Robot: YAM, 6 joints.
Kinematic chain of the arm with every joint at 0, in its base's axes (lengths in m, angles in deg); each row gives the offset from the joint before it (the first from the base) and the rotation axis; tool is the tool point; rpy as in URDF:
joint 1: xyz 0 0 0.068 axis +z
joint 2: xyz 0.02 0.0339 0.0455 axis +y
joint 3: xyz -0.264 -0.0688 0 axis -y
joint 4: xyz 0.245 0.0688 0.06 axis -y
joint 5: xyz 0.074 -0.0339 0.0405 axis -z
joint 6: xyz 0.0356 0 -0.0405 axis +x
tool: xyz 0 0 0 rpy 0 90 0
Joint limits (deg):
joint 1: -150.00..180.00
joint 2: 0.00..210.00
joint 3: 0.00..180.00
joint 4: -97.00..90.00
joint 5: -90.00..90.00
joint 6: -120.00..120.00
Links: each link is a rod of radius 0.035 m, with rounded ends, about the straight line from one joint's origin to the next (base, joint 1, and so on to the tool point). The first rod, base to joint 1, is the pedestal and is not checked.
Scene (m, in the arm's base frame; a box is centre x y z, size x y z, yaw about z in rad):
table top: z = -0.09
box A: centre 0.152 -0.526 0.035 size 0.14 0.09 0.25 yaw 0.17
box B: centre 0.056 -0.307 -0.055 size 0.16 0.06 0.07 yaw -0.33
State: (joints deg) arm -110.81 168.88 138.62 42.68 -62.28 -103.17
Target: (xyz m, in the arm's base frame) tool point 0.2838 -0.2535 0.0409
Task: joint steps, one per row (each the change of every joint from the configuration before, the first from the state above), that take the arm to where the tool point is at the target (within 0.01 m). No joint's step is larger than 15 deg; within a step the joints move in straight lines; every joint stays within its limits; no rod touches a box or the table.
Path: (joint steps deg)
1: 12.09 -13.22 -8.32 -0.48 -6.16 1.48
2: 12.09 -13.21 -8.32 -0.48 -6.16 1.48
3: 12.08 -13.22 -8.33 -0.48 -6.17 1.48
4: 6.88 0.37 -14.08 -2.72 0.50 -1.11
5: 6.88 0.36 -14.08 -2.72 0.50 -1.11
6: 6.88 0.37 -14.08 -2.71 0.50 -1.11
7: 6.87 0.36 -14.09 -2.72 0.50 -1.11

